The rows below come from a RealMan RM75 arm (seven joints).
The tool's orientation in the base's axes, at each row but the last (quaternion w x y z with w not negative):
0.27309 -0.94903 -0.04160 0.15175
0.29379 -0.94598 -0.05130 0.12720
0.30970 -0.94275 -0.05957 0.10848
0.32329 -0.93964 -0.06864 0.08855
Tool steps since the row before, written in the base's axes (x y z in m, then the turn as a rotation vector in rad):
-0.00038 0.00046 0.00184 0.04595 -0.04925 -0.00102
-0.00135 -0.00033 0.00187 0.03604 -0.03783 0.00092
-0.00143 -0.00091 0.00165 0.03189 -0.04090 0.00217
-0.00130 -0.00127 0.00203 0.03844 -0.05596 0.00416
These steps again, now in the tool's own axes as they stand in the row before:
-0.00077 -0.00137 -0.00113 0.03597 0.04209 -0.03836
-0.00175 -0.00082 -0.00130 0.02799 0.03138 -0.03102
-0.00183 -0.00032 -0.00147 0.02321 0.03291 -0.03276
-0.00175 -0.00036 -0.00206 0.02654 0.04391 -0.04465

